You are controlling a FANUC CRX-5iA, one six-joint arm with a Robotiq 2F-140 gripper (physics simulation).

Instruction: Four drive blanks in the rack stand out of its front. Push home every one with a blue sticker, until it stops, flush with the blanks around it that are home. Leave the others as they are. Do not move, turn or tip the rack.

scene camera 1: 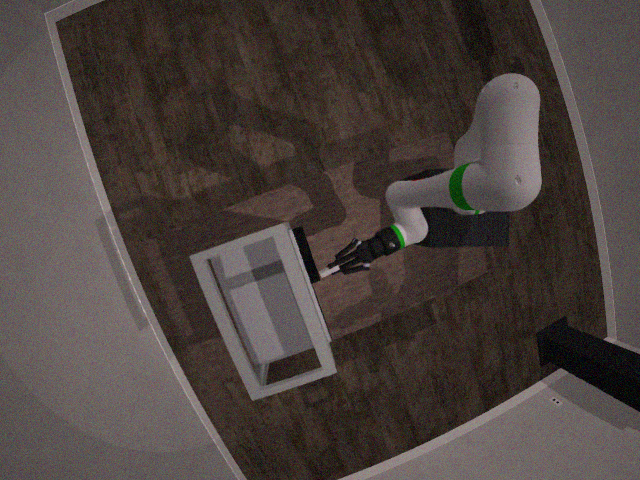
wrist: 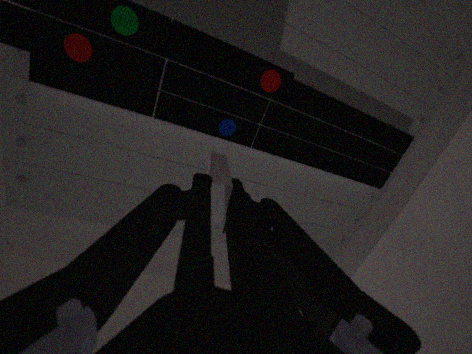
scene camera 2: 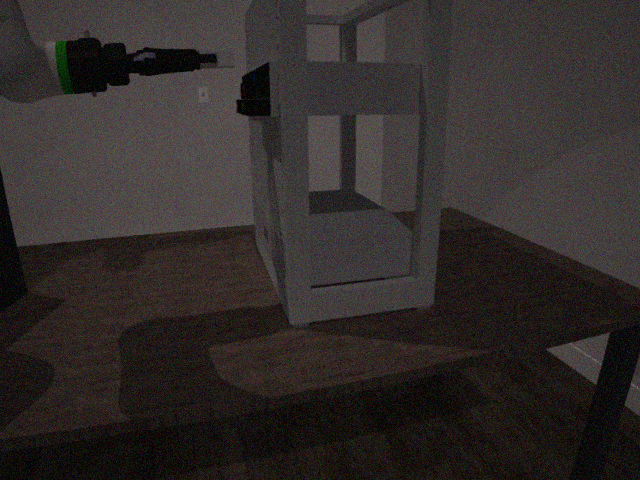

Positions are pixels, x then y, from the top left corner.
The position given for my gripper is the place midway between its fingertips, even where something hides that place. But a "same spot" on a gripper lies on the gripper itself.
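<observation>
My gripper is visible in scene camera 1 (pixel 320 274), and scene camera 2 and the wrist view show it as well. For my gripper, (scene camera 2: pixel 169 60) and (wrist: pixel 108 230) are the same spot.
</observation>
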